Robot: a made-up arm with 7 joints.
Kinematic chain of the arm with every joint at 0, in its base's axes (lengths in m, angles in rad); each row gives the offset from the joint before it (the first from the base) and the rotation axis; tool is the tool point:
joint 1: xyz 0 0 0.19 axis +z
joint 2: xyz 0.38 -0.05 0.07 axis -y
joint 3: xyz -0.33 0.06 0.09 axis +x
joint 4: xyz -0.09 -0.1 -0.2 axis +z
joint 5: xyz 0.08 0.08 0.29 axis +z
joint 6: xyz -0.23 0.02 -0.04 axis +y
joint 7: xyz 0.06 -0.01 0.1 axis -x
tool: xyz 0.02 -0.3 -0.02
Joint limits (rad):
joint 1: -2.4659..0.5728
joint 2: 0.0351..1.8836
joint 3: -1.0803..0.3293
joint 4: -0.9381..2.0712
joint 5: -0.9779..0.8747
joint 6: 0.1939..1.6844
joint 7: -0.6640..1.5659
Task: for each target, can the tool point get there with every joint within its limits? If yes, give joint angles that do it. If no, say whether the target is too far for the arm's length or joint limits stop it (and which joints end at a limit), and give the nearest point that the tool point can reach.
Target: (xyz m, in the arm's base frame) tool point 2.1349 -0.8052 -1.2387
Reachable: no: too far | nearest point 0.6565 -0.2476 -0.4055 | short by 1.786 m
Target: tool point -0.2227 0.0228 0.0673
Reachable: yes | joints -2.0350 1.1938 -0.0718 0.4488 -0.1820 1.0604 0.5912
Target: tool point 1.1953 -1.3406 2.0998
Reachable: no: too far | nearest point 0.2018 -0.2130 0.6929 | short by 2.059 m
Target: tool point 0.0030 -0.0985 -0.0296
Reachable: yes | joints -0.9039 1.6637 -0.7647 1.3880 -0.2450 0.5271 0.1703
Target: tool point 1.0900 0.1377 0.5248
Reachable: no: joint limits stop it (at a limit: joint 3, joint 5, joint 6, joint 7) | nearest point 0.4339 0.0548 0.4236 | short by 0.669 m
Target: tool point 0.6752 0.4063 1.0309
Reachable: no: joint limits stop it (at a limit: joint 2, joint 4, joint 5, joint 6, joint 7) | nearest point 0.3166 0.1905 0.6566 | short by 0.561 m
